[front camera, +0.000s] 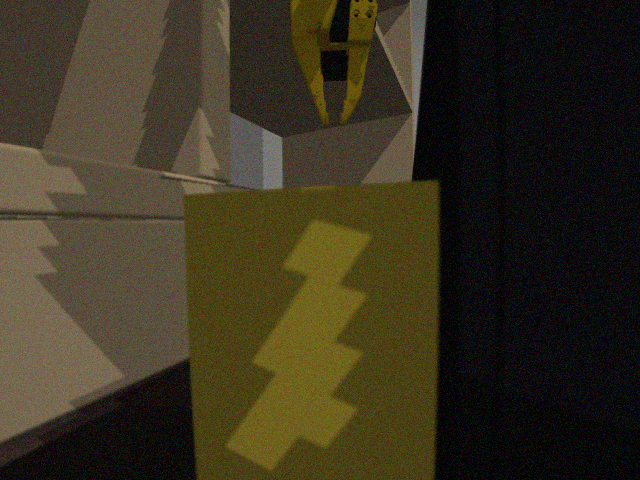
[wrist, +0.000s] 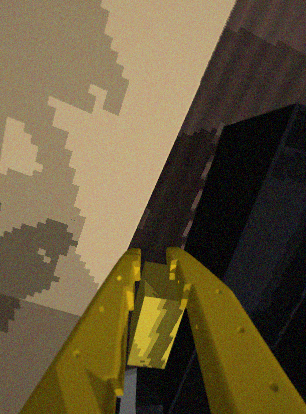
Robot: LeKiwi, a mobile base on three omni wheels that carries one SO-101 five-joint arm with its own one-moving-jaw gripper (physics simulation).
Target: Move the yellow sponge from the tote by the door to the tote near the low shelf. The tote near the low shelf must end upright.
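Places are measured from the arm's base along level axes (x ahead, y left, z up), in millimetres.
Where they show: hand, its tool point: (front camera: 328, 119) (wrist: 140, 260).
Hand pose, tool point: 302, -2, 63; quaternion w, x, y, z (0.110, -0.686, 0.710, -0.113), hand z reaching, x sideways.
After its pixels a point has its place, as x, y, z.
The yellow sponge (front camera: 313, 333) {97, 3, -52} (wrist: 155, 328) {156, -7, -28} stands on end close in front of the front camera, squeezed between the beige wall and a dark tote (front camera: 537, 234) (wrist: 252, 198) {308, -77, 6} on its right. My yellow gripper (front camera: 333, 117) {302, -2, 63} (wrist: 153, 258) {302, -2, 63} hangs high above the sponge with its jaws nearly together and nothing between them. In the wrist view the sponge shows in the narrow gap below the jaws, but it lies beyond them, down on the floor. The tote's inside is hidden, and no second tote is in view.
A beige wall (front camera: 73, 285) {130, 77, -51} (wrist: 149, 99) {374, -10, -11} with jagged shadows runs along the left. A pale blue-grey block (front camera: 252, 158) {856, 211, 172} stands behind the sponge. A strip of dark wood floor (wrist: 232, 83) {405, -98, -90} runs between wall and tote.
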